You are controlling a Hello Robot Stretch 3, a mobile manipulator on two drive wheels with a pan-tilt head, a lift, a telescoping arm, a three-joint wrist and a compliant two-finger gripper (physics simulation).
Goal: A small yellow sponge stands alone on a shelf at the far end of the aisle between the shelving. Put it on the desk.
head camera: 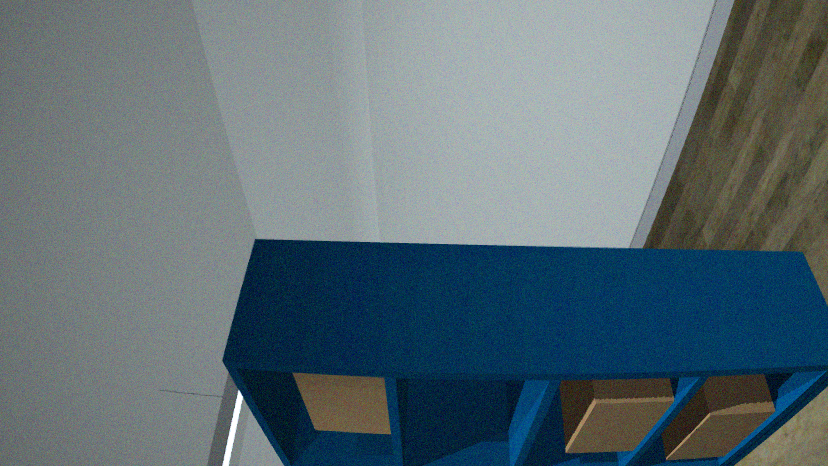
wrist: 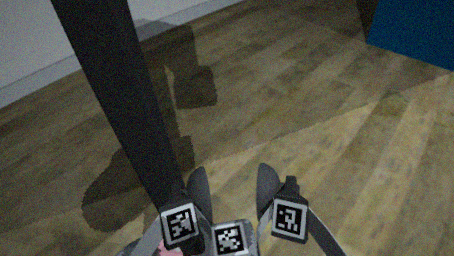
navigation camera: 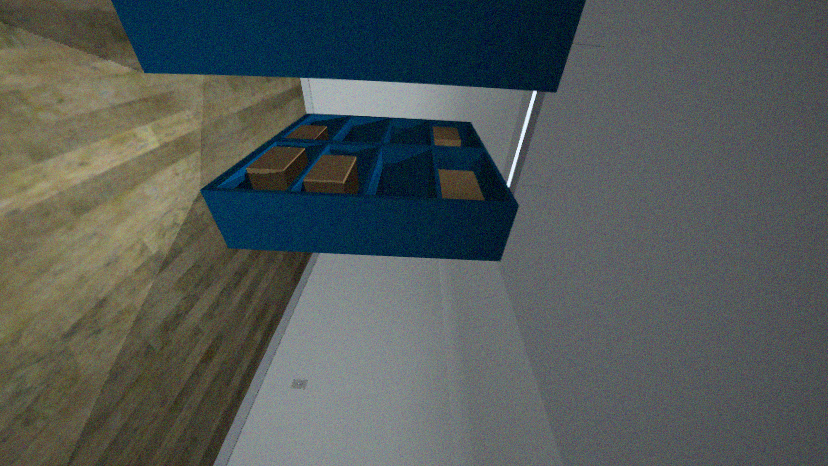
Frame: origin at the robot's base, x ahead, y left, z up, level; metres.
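Seen in the pictures: gripper, fingertip midpoint: [wrist: 233, 184].
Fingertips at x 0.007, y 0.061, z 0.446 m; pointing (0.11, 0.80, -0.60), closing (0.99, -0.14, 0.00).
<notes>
A point is followed by its place in that frame.
My gripper [wrist: 233, 184] @(x 0.007, y 0.061, z 0.446 m) is open in the wrist view, its two dark fingertips apart with bare floor showing between them. It points down over the wood floor. The yellow sponge and the desk do not show in these views. A blue shelving unit [head camera: 521, 306] @(x 1.729, y 0.065, z 1.062 m) [navigation camera: 365, 225] @(x 1.717, y 0.082, z 0.979 m) stands against the room's wall and looks turned sideways in the head and navigation views. The compartments that show hold brown boxes or look bare; no yellow shows in them.
A second blue unit [navigation camera: 359, 40] @(x 1.134, y 0.848, z 1.012 m) stands across the aisle in the navigation view. A blue panel [wrist: 415, 30] @(x 1.079, y 0.920, z 0.141 m) shows at the wrist view's upper right. A dark post [wrist: 115, 90] stands left of my gripper, and a white wall [wrist: 30, 40] @(x -0.804, y 1.170, z 0.237 m) rises behind it.
</notes>
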